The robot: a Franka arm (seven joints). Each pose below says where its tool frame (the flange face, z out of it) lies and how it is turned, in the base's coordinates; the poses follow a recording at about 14 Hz.
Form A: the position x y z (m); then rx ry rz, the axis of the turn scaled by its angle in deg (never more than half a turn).
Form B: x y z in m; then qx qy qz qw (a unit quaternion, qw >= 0). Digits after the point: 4 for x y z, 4 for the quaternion.
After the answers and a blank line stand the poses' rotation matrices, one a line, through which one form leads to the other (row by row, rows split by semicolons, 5 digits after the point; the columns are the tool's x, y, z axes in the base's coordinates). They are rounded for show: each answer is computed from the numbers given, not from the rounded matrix.
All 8 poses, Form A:
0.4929, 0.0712, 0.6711, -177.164, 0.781, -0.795
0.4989, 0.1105, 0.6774, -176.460, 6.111, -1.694
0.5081, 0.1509, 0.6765, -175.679, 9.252, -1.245
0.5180, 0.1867, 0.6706, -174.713, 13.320, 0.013
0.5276, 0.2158, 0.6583, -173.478, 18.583, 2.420
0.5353, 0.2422, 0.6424, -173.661, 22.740, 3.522
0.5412, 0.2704, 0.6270, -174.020, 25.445, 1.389
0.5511, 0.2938, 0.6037, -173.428, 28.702, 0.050
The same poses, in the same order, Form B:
0.4929, 0.0712, 0.6711, -0.9997, 0.0044, -0.0045, 0.0247
0.4989, 0.1105, 0.6774, -0.9989, 0.0346, -0.0096, 0.0299
0.5081, 0.1509, 0.6765, -0.9980, 0.0526, -0.0071, 0.0355
0.5180, 0.1867, 0.6706, -0.9962, 0.0760, 0.0001, 0.0417
0.5276, 0.2158, 0.6583, -0.9931, 0.1064, 0.0139, 0.0481
0.5353, 0.2422, 0.6424, -0.9905, 0.1297, 0.0201, 0.0421
0.5412, 0.2704, 0.6270, -0.9888, 0.1446, 0.0079, 0.0360
0.5511, 0.2938, 0.6037, -0.9859, 0.1632, 0.0003, 0.0368

0.99992 -0.00859 0.00919; -0.00903 -0.99874 0.04938; 0.00875 -0.04945 -0.99874
0.99742 -0.06854 0.02123; -0.06968 -0.99582 0.05906; 0.01709 -0.06039 -0.99803
0.99438 -0.10440 0.01785; -0.10540 -0.99195 0.07019; 0.01038 -0.07167 -0.99737
0.98846 -0.15134 0.00619; -0.15133 -0.98498 0.08310; -0.00648 -0.08308 -0.99652
0.97698 -0.21261 -0.01728; -0.20995 -0.97274 0.09846; -0.03775 -0.09256 -0.99499
0.96555 -0.25861 -0.02888; -0.25523 -0.96282 0.08853; -0.05070 -0.07811 -0.99566
0.95807 -0.28650 -0.00520; -0.28536 -0.95560 0.07344; -0.02601 -0.06888 -0.99729
0.94675 -0.32176 0.01143; -0.32172 -0.94405 0.07257; -0.01256 -0.07239 -0.99730

